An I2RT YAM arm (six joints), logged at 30 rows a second.
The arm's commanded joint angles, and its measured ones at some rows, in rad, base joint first. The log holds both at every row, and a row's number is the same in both.
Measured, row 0: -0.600 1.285 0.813 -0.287 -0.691 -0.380
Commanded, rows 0 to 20: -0.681 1.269 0.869 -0.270 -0.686 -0.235; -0.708 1.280 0.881 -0.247 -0.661 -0.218; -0.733 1.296 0.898 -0.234 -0.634 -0.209; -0.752 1.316 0.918 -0.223 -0.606 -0.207; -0.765 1.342 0.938 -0.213 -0.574 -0.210; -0.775 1.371 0.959 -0.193 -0.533 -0.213; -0.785 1.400 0.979 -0.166 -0.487 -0.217; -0.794 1.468 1.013 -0.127 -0.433 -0.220; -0.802 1.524 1.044 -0.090 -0.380 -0.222; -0.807 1.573 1.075 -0.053 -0.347 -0.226; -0.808 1.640 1.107 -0.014 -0.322 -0.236; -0.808 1.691 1.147 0.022 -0.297 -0.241; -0.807 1.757 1.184 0.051 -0.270 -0.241; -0.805 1.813 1.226 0.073 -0.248 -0.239; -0.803 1.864 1.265 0.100 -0.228 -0.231; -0.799 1.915 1.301 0.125 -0.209 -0.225; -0.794 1.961 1.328 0.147 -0.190 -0.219; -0.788 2.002 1.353 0.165 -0.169 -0.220; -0.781 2.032 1.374 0.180 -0.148 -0.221; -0.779 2.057 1.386 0.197 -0.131 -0.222; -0.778 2.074 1.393 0.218 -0.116 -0.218
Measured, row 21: -0.794 2.044 1.351 0.097 -0.209 -0.232
